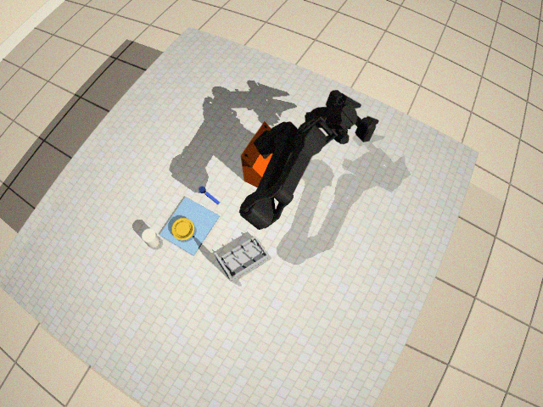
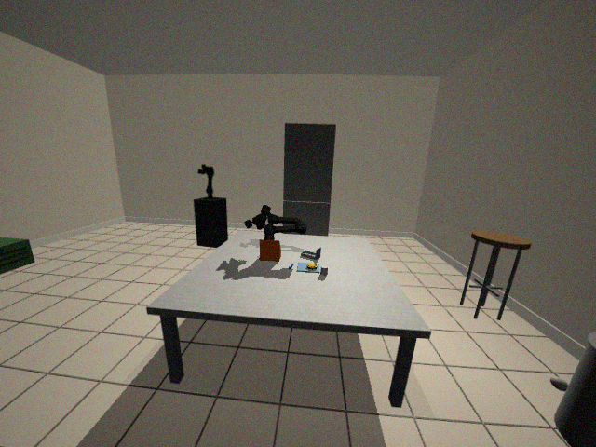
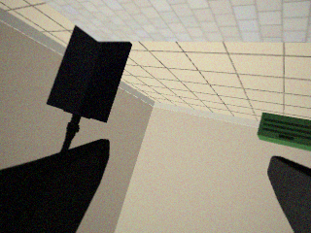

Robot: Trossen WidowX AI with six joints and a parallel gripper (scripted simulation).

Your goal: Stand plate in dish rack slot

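Now: the yellow plate 580 mm ahead of my gripper tip, 270 mm to the right of it and 180 mm below it. From my gripper tip the other things lie so: blue spoon: 440 mm ahead, 290 mm to the right, 200 mm below; then grey dish rack: 540 mm ahead, 70 mm to the right, 180 mm below; then light blue mat: 550 mm ahead, 270 mm to the right, 200 mm below.
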